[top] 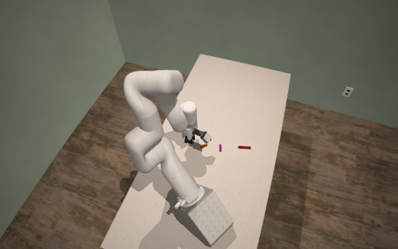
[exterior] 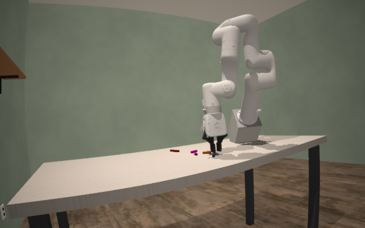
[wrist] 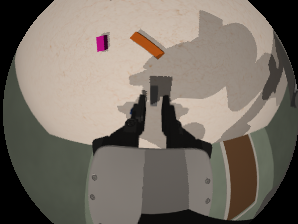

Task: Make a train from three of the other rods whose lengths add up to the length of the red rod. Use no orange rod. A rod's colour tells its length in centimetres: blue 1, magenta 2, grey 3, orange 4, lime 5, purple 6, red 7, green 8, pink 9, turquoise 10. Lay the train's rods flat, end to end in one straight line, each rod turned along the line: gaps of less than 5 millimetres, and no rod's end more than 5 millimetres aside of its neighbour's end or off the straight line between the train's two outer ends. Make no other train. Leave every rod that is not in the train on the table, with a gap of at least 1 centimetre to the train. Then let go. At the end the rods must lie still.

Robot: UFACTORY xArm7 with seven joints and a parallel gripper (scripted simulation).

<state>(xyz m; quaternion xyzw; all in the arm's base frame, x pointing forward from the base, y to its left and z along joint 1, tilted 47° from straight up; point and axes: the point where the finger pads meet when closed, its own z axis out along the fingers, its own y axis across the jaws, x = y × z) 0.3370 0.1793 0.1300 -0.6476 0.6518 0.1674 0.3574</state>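
The grey rod lies 30 mm below my hand. Also, from my hand: blue rod 30 mm to the left, 30 mm below, 30 mm ahead; orange rod 80 mm to the right, 30 mm below, 20 mm ahead; red rod 280 mm to the right, 130 mm ahead, 30 mm below.
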